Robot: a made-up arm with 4 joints.
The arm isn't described. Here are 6 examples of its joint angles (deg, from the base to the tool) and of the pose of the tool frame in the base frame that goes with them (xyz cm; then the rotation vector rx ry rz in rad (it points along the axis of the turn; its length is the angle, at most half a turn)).
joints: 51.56 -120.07 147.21 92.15
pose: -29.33 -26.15 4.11 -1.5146 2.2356 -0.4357
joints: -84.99 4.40 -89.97 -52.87
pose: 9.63 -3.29 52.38 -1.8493 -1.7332 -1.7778
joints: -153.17 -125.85 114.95 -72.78
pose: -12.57 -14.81 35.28 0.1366 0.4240 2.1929
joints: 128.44 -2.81 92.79 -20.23
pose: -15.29 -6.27 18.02 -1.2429 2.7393 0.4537
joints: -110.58 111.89 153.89 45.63
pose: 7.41 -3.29 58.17 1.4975 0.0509 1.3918
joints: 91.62 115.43 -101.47 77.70
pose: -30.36 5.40 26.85 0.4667 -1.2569 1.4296
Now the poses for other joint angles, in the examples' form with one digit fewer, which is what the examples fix.
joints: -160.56 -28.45 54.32 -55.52
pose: -1.1 12.2 32.3 0.223 2.294 0.764
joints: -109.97 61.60 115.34 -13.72
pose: 7.4 -26.4 24.8 -0.965 0.858 -1.967
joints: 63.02 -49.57 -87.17 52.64
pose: 27.5 -10.9 13.4 -1.144 -0.212 -0.644
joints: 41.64 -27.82 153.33 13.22
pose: -27.6 -13.0 18.4 -1.176 2.196 1.580
